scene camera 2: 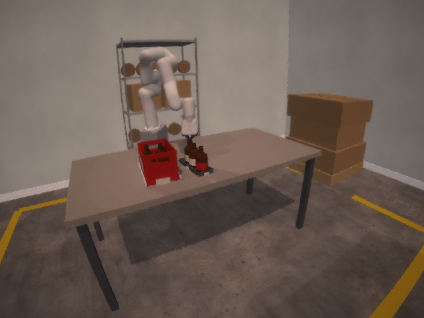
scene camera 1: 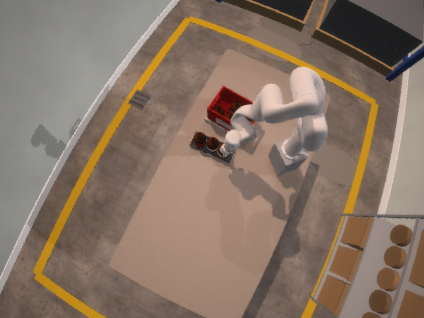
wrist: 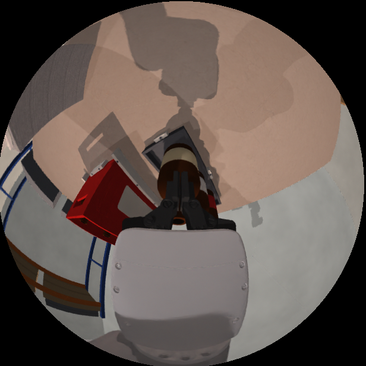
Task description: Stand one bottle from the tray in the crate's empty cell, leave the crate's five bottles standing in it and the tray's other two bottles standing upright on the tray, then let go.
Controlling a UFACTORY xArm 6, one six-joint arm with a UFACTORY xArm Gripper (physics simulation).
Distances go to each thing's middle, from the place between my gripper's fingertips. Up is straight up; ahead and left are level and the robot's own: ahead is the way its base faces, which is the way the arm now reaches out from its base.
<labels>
Right now my hand is 30 mm short of the cream-label bottle (wrist: 179,157), 20 mm to the left of it and 40 mm above it.
</labels>
